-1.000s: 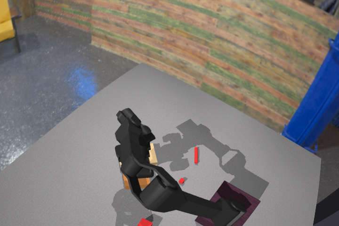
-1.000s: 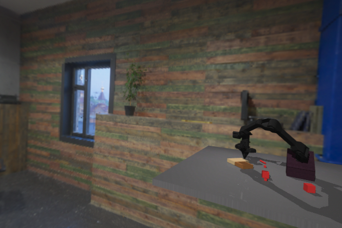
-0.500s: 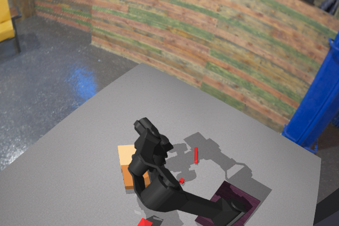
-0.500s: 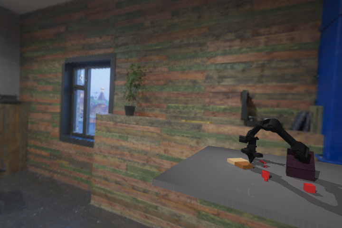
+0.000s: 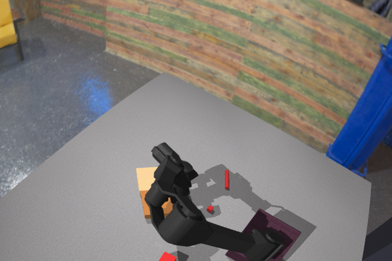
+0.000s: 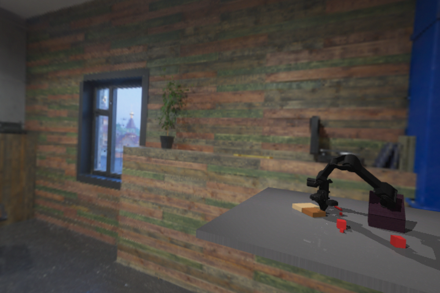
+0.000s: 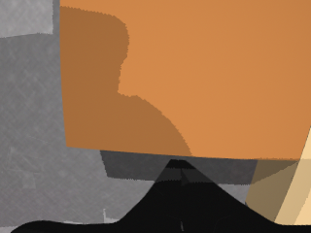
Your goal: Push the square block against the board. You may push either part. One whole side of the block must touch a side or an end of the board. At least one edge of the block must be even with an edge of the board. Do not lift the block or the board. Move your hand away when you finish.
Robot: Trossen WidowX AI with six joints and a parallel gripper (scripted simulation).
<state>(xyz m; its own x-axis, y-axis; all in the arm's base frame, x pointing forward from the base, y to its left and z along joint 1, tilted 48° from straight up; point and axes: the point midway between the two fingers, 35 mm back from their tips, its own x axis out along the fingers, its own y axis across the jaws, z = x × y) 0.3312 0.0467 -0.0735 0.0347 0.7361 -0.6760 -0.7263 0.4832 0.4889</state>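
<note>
Now: gripper tip 50 mm short of the square block, 50 mm to the right of it and 10 mm below it. From my gripper tip the other things lie so: pale tan board: 100 mm ahead, 30 mm to the right, 10 mm above; red stick: 90 mm behind, 200 mm to the right.
</note>
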